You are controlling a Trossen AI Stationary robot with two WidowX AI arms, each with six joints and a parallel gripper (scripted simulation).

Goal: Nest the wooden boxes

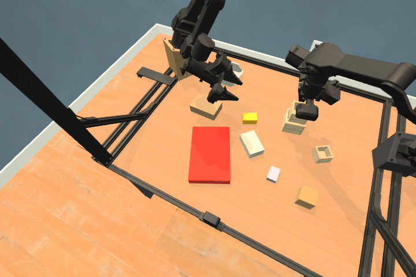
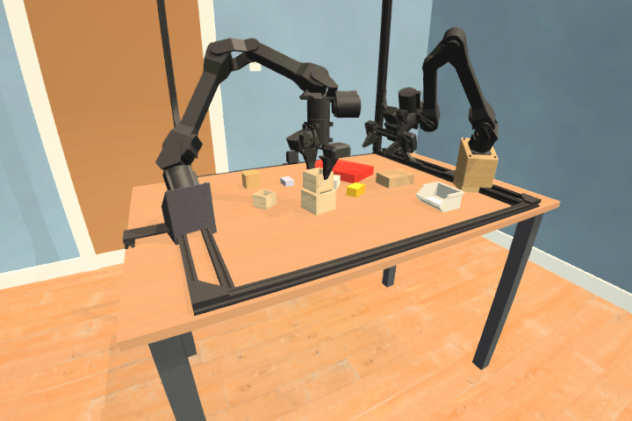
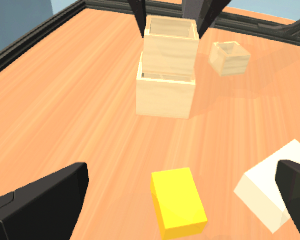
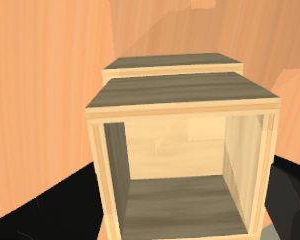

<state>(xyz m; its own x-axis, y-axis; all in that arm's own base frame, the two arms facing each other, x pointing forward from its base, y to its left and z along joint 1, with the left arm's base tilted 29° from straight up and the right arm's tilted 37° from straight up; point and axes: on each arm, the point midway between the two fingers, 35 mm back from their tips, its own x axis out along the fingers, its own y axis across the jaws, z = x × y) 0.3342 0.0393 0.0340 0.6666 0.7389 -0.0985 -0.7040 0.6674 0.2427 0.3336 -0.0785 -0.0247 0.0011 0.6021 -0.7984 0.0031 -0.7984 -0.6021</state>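
Observation:
The middle-sized wooden box lies 50 mm below my right hand. The rest, counted from my right hand: yellow block: 60 mm behind, 160 mm to the left, 110 mm below; then smallest wooden box: 70 mm behind, 130 mm to the right, 120 mm below; then biggest wooden box: 110 mm below.

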